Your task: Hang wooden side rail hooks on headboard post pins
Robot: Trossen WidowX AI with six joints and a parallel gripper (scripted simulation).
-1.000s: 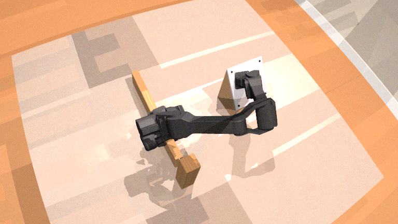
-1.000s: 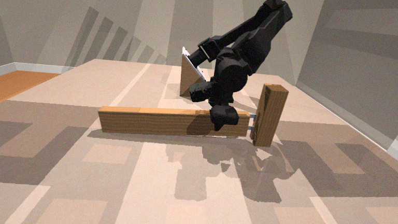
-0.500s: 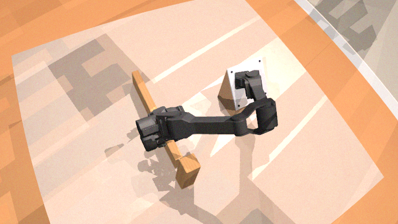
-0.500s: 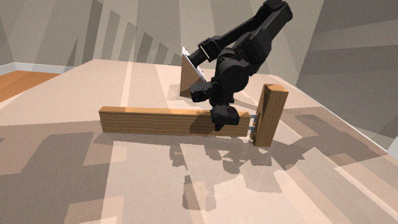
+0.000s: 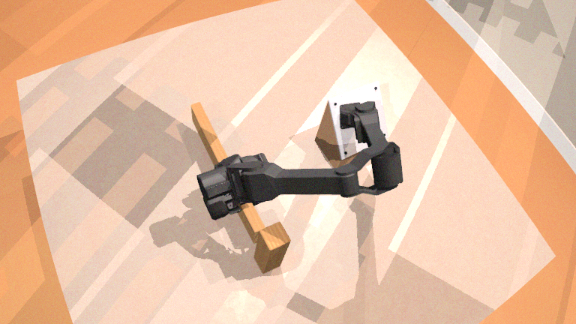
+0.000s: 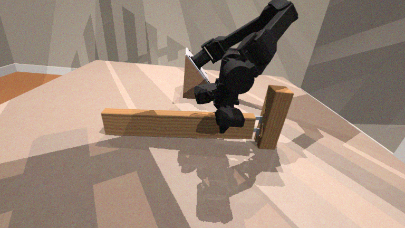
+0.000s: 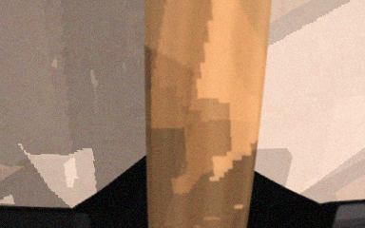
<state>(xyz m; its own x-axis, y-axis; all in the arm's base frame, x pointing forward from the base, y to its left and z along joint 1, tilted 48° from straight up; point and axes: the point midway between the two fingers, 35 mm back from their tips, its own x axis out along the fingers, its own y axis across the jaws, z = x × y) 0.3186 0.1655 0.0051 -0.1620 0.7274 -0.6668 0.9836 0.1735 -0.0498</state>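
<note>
My gripper tip is 14 cm to the right of the headboard post, 4 cm below it and 1 cm past it.
</note>
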